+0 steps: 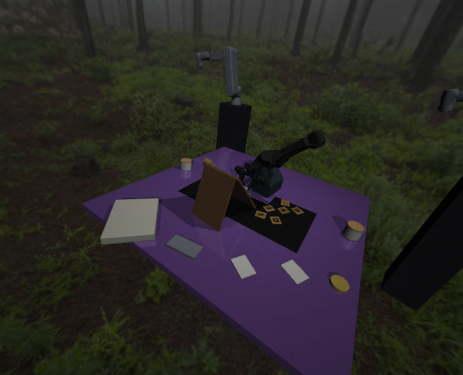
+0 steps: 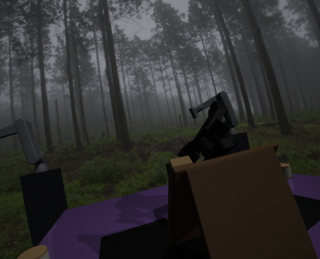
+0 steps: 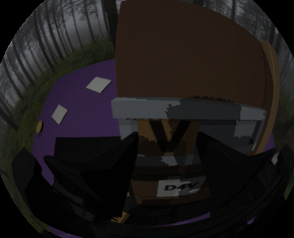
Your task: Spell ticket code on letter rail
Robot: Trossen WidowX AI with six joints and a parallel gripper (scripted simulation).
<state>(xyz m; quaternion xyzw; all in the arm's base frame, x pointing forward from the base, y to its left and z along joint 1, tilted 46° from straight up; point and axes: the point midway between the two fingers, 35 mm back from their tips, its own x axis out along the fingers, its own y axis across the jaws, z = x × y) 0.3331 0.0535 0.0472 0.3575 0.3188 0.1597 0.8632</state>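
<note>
Right now the white ticket is 9 cm below my gripper tip, 6 cm behind it and 4 cm to the right of it. The rest, counted from my gripper tip: black mat: 17 cm below, 16 cm behind, 4 cm to the right; then grey card: 36 cm ahead, 16 cm below; then tan letter tile marked v: right at my gripper tip.
</note>
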